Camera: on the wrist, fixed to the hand. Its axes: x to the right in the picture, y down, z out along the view.
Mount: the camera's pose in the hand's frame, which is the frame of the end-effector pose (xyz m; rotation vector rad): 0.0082 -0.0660 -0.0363 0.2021 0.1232 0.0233
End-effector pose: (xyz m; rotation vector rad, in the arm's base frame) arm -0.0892 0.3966 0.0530 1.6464 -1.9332 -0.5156
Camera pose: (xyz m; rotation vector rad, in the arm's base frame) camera -0.0163 0.3788 0.0425 1.7330 -1.9629 -0.2092
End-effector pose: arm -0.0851 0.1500 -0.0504 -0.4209 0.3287 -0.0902
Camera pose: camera -0.0906 0.0747 -0.0567 -0.2116 0.4414 -0.1257
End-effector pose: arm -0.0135 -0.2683 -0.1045 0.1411 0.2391 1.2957
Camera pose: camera 0.0410 -0.2792 -0.1560 0.2368 0.4753 1.3034
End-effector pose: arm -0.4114 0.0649 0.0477 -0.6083 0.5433 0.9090
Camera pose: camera -0.3578 0.0134 0.0331 -0.4772 0.7448 0.8300
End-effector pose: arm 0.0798 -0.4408 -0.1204 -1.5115 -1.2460 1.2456
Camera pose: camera 0.1027 -0.4194 -0.0514 -1.4358 -0.9944 1.2346
